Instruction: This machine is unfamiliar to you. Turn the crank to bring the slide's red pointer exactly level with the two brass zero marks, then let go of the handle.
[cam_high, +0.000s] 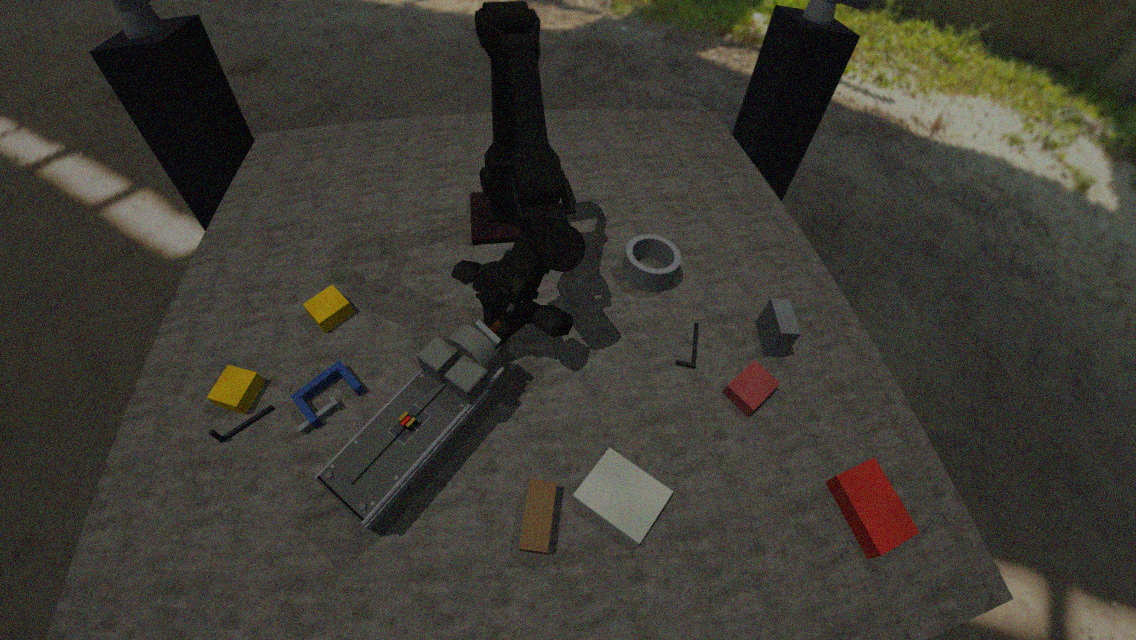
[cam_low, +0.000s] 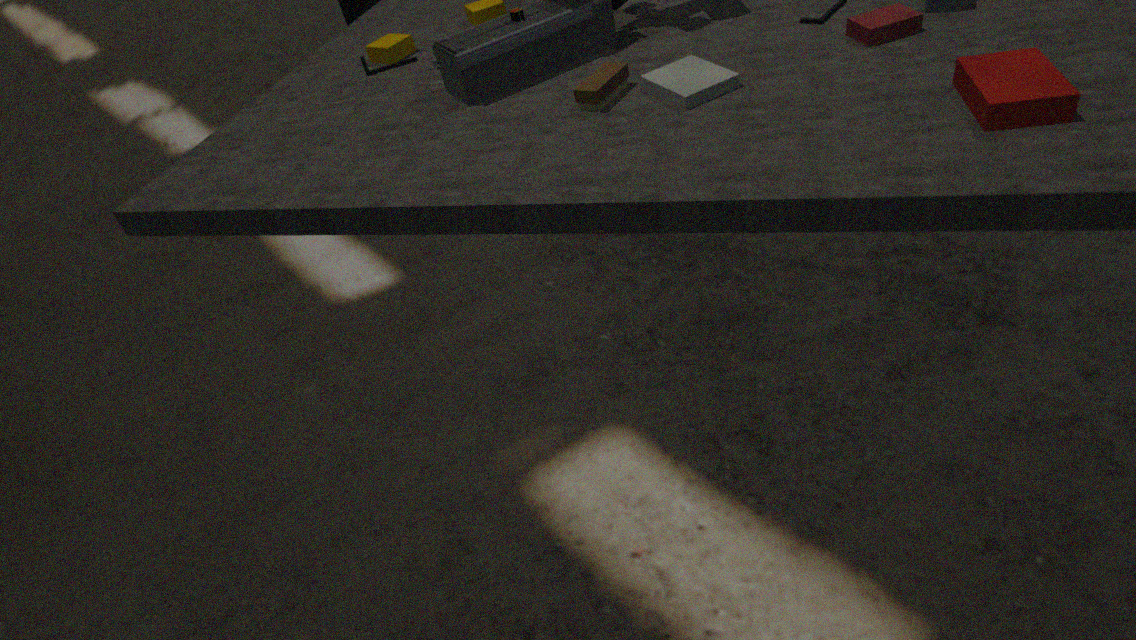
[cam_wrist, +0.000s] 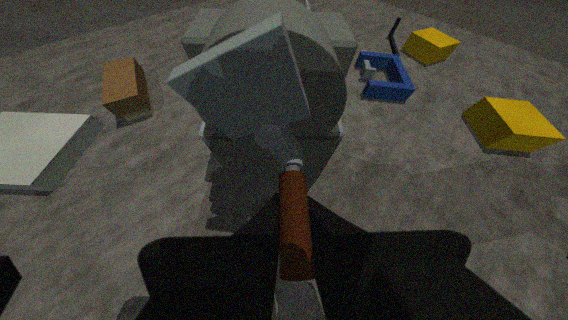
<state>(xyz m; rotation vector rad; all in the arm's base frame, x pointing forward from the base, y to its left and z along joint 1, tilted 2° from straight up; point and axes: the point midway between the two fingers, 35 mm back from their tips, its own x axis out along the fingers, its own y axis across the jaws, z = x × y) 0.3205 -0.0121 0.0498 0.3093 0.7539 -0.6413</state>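
Right now my gripper tip is 30 mm below the brown crank handle, 10 mm to the right of it and 10 mm past it. The rest, counted from my gripper tip: white plate: 220 mm ahead, 170 mm to the left, 20 mm below; then red pointer: 140 mm ahead, 100 mm to the right, 50 mm above; then brown block: 240 mm ahead, 60 mm to the left, 20 mm below.
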